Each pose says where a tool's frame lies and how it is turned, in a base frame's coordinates. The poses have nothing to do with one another.
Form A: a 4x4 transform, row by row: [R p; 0 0 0 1], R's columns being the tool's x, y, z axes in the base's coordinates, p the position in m. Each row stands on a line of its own.
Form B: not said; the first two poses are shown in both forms.
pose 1, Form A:
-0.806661, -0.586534, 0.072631, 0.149
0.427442, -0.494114, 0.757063, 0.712
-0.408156, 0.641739, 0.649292, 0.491
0, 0, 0, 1
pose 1, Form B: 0.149, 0.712, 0.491, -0.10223, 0.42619, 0.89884, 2.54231
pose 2, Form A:
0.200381, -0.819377, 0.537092, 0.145
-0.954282, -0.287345, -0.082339, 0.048
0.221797, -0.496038, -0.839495, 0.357
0, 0, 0, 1
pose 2, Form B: 0.145, 0.048, 0.357, -0.76987, 0.58675, -0.25105, 2.86957
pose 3, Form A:
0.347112, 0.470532, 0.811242, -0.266
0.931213, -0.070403, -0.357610, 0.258
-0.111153, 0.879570, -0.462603, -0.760
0, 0, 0, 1
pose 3, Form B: -0.266, 0.258, -0.760, 0.76820, 0.57274, 0.28605, 2.20551
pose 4, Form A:
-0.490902, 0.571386, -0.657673, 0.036
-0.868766, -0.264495, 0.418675, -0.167
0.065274, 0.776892, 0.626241, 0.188
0, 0, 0, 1
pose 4, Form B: 0.036, -0.167, 0.188, 0.21700, -0.43795, -0.87242, 2.17072
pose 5, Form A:
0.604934, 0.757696, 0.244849, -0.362
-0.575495, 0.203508, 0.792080, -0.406
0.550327, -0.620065, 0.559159, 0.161
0, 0, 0, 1
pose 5, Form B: -0.362, -0.406, 0.161, -0.71831, -0.15539, -0.67815, 1.38594
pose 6, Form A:
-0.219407, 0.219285, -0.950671, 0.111
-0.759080, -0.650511, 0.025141, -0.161
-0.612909, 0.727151, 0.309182, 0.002
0, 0, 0, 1
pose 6, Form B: 0.111, -0.161, 0.002, 0.56132, -0.27007, -0.78229, 2.46605
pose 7, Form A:
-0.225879, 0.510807, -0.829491, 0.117
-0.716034, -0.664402, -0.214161, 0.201
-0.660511, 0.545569, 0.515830, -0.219
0, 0, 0, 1
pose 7, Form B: 0.117, 0.201, -0.219, 0.52291, -0.11631, -0.84442, 2.32846
